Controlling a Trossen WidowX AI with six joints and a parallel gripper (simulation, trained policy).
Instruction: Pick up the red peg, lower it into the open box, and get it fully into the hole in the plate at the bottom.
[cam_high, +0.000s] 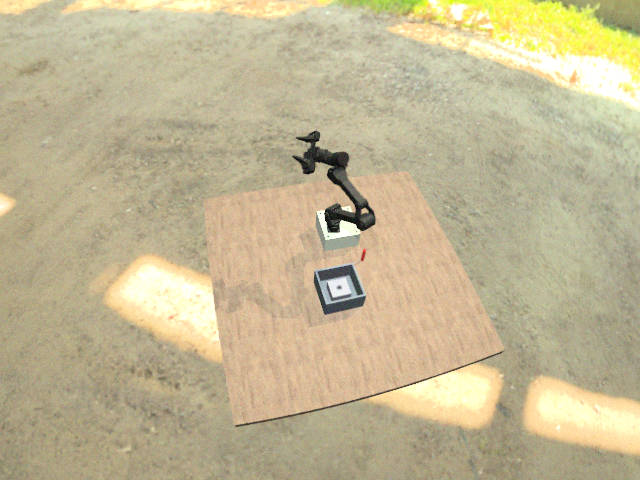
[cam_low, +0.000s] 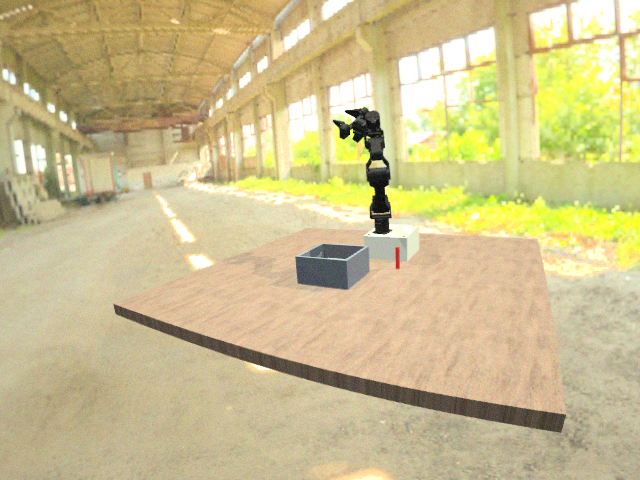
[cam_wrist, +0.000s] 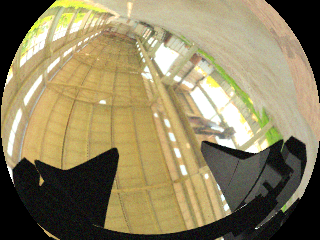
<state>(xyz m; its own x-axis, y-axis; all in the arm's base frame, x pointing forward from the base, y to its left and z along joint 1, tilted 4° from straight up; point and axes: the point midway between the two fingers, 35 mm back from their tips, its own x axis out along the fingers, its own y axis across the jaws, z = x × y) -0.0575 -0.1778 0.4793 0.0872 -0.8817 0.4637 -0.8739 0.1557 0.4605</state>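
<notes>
The red peg is 560 mm below my gripper tip, 350 mm to the left of it and 150 mm ahead of it. From my gripper tip the other things lie so: grey box: 570 mm below, 350 mm ahead, 210 mm to the left; then pale plate: 550 mm below, 350 mm ahead, 210 mm to the left.
</notes>
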